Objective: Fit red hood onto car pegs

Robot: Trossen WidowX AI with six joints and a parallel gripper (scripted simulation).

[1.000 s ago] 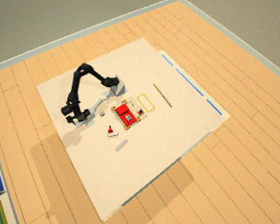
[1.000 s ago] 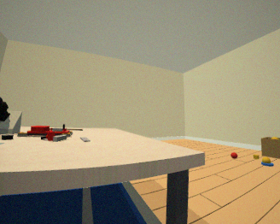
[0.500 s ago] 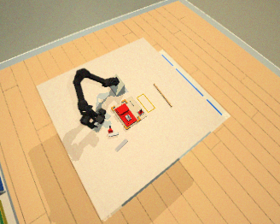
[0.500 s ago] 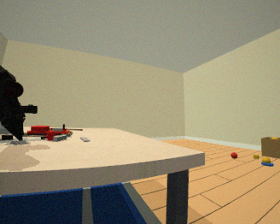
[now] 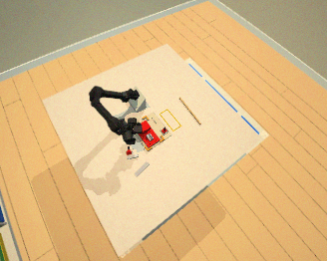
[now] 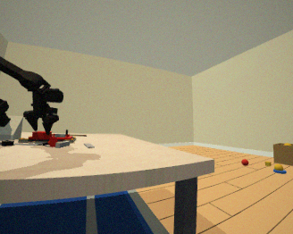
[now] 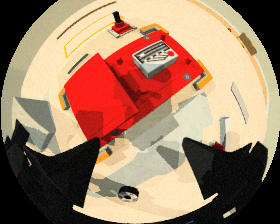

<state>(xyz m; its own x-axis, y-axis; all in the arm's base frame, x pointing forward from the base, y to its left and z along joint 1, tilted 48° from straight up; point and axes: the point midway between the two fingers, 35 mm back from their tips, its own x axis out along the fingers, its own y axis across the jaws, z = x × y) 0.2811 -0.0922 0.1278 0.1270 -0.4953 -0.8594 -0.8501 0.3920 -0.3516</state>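
My gripper tip is now 30 mm past the red hood, 70 mm to the right of it and 10 mm above it. Also, from my gripper tip: thin wooden rod (10 mm ahead, 490 mm to the left, 40 mm below); grey bar (240 mm ahead, 80 mm to the right, 50 mm below); small black ring (90 mm behind, 100 mm to the right, 40 mm below).
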